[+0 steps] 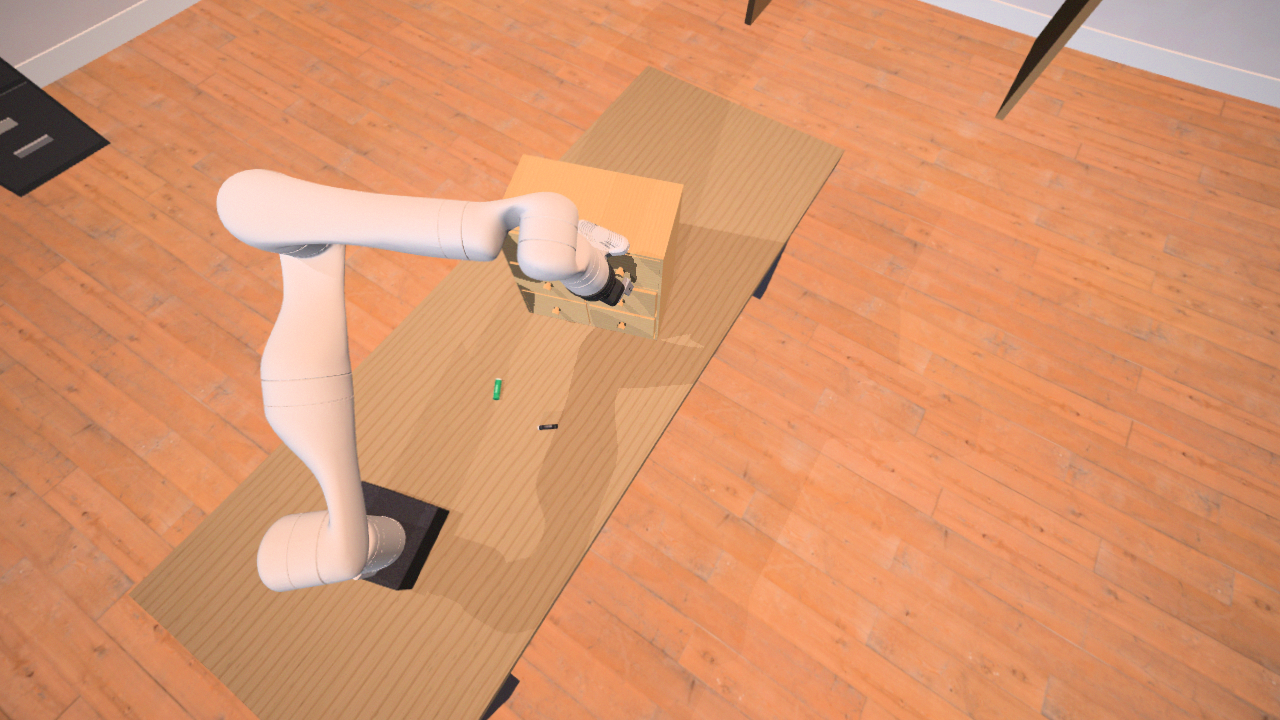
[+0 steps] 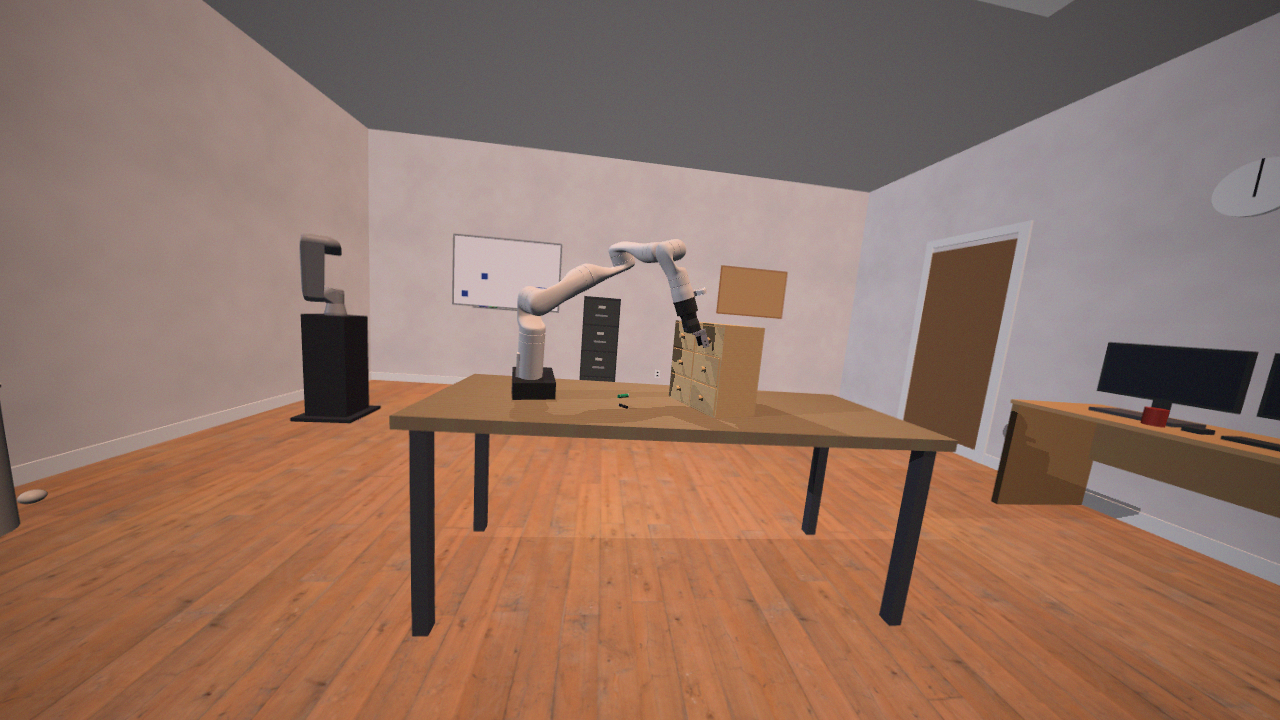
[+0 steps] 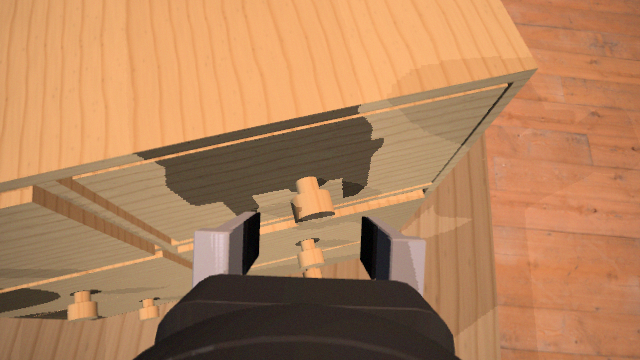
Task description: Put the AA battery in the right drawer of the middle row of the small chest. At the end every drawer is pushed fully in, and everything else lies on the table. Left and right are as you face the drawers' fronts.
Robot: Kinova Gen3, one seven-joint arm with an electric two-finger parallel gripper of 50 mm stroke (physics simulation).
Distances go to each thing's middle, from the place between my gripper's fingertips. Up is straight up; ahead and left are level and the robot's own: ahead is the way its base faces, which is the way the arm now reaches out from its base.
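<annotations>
There's the small chest (image 1: 646, 211), and it's 8 cm ahead of my hand, 11 cm to the left of it and 8 cm below it.
</annotations>
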